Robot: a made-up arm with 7 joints.
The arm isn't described. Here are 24 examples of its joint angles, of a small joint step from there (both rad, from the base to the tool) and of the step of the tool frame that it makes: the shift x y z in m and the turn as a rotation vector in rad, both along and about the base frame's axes.
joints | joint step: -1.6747 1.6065 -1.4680 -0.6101 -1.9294 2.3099 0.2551 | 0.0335 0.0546 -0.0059 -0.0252 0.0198 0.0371 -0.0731
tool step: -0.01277 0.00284 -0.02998 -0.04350 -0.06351 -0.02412
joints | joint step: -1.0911 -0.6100 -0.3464 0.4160 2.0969 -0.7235 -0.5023 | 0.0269 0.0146 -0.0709 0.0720 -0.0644 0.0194 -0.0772
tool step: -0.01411 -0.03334 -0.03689 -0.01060 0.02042 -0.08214
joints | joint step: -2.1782 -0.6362 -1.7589 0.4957 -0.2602 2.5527 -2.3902 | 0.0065 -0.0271 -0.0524 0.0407 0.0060 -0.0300 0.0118
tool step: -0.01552 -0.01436 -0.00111 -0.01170 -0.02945 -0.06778
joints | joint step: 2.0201 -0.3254 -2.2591 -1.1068 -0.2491 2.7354 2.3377 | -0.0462 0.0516 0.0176 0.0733 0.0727 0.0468 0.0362
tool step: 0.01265 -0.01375 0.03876 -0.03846 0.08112 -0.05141
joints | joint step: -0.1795 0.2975 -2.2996 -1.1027 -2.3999 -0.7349 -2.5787 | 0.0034 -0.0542 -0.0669 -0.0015 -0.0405 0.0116 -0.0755
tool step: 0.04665 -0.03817 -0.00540 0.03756 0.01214 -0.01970
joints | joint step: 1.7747 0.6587 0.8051 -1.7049 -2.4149 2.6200 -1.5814 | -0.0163 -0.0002 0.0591 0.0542 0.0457 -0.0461 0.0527
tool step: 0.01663 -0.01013 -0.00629 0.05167 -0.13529 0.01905
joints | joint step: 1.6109 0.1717 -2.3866 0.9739 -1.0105 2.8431 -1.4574 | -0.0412 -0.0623 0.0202 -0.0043 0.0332 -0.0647 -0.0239
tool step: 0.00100 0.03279 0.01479 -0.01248 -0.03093 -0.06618
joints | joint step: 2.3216 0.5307 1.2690 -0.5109 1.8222 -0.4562 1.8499 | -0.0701 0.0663 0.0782 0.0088 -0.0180 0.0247 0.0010
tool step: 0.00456 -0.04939 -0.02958 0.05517 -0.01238 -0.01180
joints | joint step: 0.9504 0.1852 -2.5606 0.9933 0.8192 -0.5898 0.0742 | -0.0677 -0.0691 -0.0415 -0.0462 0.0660 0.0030 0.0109
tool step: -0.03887 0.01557 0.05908 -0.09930 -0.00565 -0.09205
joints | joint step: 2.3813 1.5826 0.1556 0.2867 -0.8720 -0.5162 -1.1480 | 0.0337 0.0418 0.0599 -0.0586 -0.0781 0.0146 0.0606
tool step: 0.02215 0.00922 -0.07447 0.06570 0.14409 0.04837
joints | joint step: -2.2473 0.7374 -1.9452 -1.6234 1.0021 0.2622 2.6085 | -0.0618 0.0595 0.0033 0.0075 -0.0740 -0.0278 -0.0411
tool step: 0.00822 -0.00345 -0.00960 -0.10205 0.09054 -0.11705
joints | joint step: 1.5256 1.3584 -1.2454 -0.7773 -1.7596 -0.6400 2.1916 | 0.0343 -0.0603 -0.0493 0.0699 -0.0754 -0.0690 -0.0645
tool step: 0.02242 -0.02057 0.06551 -0.01150 0.05122 0.14840
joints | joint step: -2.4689 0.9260 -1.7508 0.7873 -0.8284 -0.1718 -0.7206 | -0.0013 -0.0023 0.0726 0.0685 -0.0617 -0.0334 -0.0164
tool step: -0.04563 0.00825 0.00706 -0.02385 -0.04472 0.09656
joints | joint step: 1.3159 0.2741 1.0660 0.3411 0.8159 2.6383 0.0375 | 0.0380 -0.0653 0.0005 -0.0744 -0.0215 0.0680 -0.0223
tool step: 0.01086 0.02448 -0.01344 -0.02649 0.13635 0.01916
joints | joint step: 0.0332 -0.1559 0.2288 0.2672 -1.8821 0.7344 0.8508 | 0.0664 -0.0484 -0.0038 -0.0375 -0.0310 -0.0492 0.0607
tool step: 0.01979 0.00623 -0.00236 0.05487 -0.03505 0.05347
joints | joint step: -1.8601 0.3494 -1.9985 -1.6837 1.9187 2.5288 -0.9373 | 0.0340 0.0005 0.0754 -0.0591 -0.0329 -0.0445 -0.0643
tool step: 0.02308 0.01455 -0.02253 -0.04577 0.07378 0.04143
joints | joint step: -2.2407 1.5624 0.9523 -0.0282 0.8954 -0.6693 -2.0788 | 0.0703 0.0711 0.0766 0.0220 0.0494 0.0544 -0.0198
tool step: -0.02317 0.04862 -0.08583 0.03708 0.14587 0.10403
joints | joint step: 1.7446 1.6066 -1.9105 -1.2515 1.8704 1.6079 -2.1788 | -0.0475 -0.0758 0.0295 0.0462 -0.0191 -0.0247 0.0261
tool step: -0.02160 -0.00679 0.03704 -0.07489 -0.02107 -0.00633
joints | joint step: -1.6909 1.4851 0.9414 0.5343 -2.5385 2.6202 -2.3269 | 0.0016 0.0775 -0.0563 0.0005 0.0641 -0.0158 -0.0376
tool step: 0.00121 0.00246 -0.02728 -0.09054 0.00043 0.03130
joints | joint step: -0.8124 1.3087 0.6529 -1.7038 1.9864 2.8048 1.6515 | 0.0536 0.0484 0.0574 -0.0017 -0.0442 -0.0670 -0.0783
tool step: -0.02942 -0.04339 -0.01409 0.04690 0.00334 0.08713
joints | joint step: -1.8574 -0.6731 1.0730 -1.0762 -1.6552 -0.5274 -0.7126 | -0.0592 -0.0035 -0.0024 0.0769 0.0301 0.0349 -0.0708
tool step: -0.00737 0.00208 0.03578 0.04547 0.11201 0.04275
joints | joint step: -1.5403 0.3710 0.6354 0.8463 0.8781 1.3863 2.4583 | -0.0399 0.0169 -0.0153 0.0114 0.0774 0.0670 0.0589
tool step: -0.01824 -0.00275 -0.01707 0.04874 -0.10630 0.03496
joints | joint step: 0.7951 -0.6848 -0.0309 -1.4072 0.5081 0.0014 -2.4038 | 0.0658 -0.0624 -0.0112 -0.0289 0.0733 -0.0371 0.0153
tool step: 0.01897 0.05123 0.00049 -0.09583 0.00778 0.10862
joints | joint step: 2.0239 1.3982 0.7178 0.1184 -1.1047 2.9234 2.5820 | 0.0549 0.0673 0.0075 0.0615 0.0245 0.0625 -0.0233
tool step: 0.02292 0.02018 -0.01168 0.09383 0.00467 0.02065
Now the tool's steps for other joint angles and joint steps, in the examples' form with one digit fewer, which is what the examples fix.
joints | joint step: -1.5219 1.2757 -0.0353 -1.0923 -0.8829 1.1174 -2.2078 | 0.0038 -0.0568 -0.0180 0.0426 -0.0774 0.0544 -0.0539
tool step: 0.0313 0.0348 0.0468 0.0878 -0.1446 0.0435
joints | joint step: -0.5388 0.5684 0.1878 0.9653 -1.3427 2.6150 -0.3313 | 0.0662 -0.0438 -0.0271 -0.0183 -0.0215 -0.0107 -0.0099
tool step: 0.0103 -0.0193 0.0112 0.0246 0.0061 0.0161
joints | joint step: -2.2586 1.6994 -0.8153 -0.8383 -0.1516 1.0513 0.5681 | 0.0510 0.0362 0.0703 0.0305 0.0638 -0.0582 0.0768
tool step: -0.0379 0.0596 -0.0365 0.1717 0.1101 0.0364
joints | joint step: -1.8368 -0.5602 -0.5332 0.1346 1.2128 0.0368 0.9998 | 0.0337 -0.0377 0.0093 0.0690 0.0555 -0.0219 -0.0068
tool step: 0.0069 -0.0515 -0.0630 0.0873 -0.0809 0.0774
